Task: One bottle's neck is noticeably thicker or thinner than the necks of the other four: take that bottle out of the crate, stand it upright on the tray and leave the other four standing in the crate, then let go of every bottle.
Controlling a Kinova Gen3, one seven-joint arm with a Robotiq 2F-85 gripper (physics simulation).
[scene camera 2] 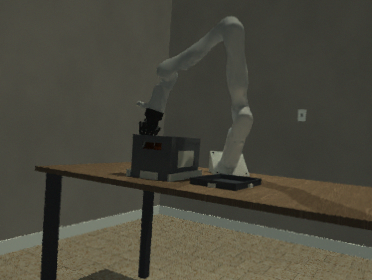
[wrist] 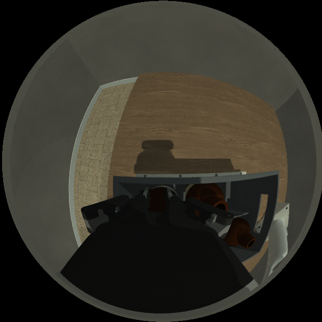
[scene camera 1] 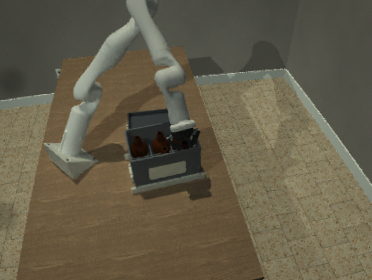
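Pixels of known places: gripper, fingertip midpoint: (scene camera 2: 143, 146); arm's base, link origin: (scene camera 2: 229, 161) (scene camera 1: 69, 151).
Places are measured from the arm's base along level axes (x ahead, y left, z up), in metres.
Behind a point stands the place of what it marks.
Note:
The dark grey crate (scene camera 1: 141, 174) {z 0.032, x 0.325, y -0.193 m} (scene camera 2: 146, 164) {z -0.006, x 0.550, y -0.079 m} (wrist: 200, 179) holds brown bottles. A back left bottle (scene camera 1: 138, 148) {z 0.060, x 0.316, y -0.076 m} (wrist: 234, 231), a back middle bottle (scene camera 1: 159, 145) {z 0.057, x 0.403, y -0.065 m} and a front middle bottle (scene camera 1: 164, 150) {z 0.101, x 0.422, y -0.141 m} (wrist: 199, 192) stand in it. My gripper (scene camera 1: 184, 141) (scene camera 2: 149, 133) (wrist: 157, 193) points down into the crate's right end, shut on the neck of the front right bottle (scene camera 1: 185, 145) {z 0.098, x 0.505, y -0.119 m} (wrist: 160, 201), which is still inside the crate. The back right bottle is mostly hidden behind the gripper. The black tray (scene camera 1: 146, 112) {z -0.043, x 0.345, y 0.290 m} (scene camera 2: 225, 187) {z -0.056, x 0.501, y 0.264 m} shows no bottle on it in scene camera 2.
The crate stands on the wooden table (scene camera 1: 125, 230) {z -0.063, x 0.252, y -0.380 m} (scene camera 2: 310, 197) {z -0.062, x 0.389, y 0.531 m} (wrist: 200, 115), with pale strips (scene camera 1: 170, 183) {z -0.048, x 0.435, y -0.186 m} along its base. The tray lies close behind the crate in scene camera 1. The arm's base (scene camera 1: 72, 159) {z 0.021, x 0.030, y -0.070 m} (scene camera 2: 229, 165) {z -0.015, x 0.039, y 0.024 m} is to the crate's left in that view.

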